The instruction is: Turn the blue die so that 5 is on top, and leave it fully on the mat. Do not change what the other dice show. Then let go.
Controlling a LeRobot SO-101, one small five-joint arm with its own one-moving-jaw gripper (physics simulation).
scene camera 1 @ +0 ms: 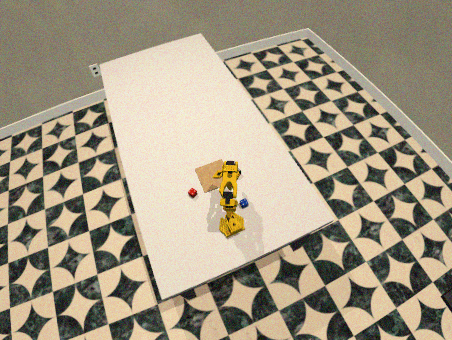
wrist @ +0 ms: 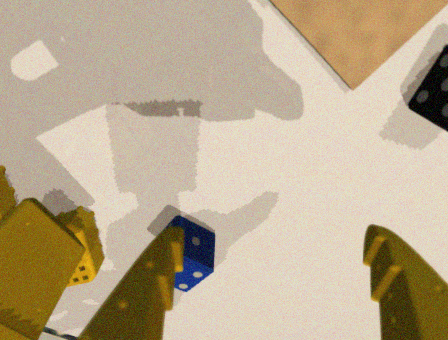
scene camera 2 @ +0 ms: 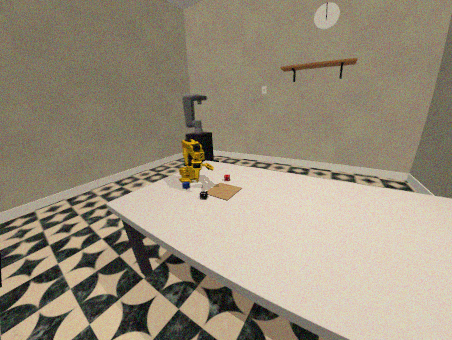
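Seen in the pictures: hand, tool point: (scene camera 1: 230,189) (wrist: 182,242) (scene camera 2: 198,176); arm's base, link origin: (scene camera 1: 229,221) (wrist: 34,210) (scene camera 2: 191,180).
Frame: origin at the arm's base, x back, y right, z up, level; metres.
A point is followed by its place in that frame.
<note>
The blue die (scene camera 1: 244,203) {x -0.038, y 0.087, z 0.030 m} (scene camera 2: 186,185) {x -0.059, y 0.098, z 0.021 m} (wrist: 197,252) {x -0.060, y 0.090, z 0.022 m} lies on the white table near the arm's base, off the tan mat (scene camera 1: 206,177) {x -0.244, y -0.010, z 0.004 m} (scene camera 2: 225,191) {x -0.260, y 0.031, z 0.004 m} (wrist: 355,35) {x -0.185, y 0.076, z 0.004 m}. In the wrist view one pip shows on its darker face and two pips on the visible part of its brighter face; the left jaw hides the rest. I cannot read its top number surely. My gripper (wrist: 274,229) is open with a wide gap and nothing held. The die shows behind and beside the left jaw's tip, not between the jaws. The jaws are too small to make out in the scene views.
The red die (scene camera 1: 192,192) {x -0.184, y -0.099, z 0.030 m} (scene camera 2: 227,177) {x -0.199, y -0.086, z 0.024 m} lies on the table beside the mat. The black die (scene camera 2: 203,195) {x -0.211, y 0.140, z 0.021 m} (wrist: 435,92) {x -0.192, y 0.116, z 0.012 m} lies near a mat corner; the arm hides it in scene camera 1. The arm's yellow base (scene camera 1: 232,225) {x 0.046, y -0.007, z 0.072 m} stands close to the blue die.
</note>
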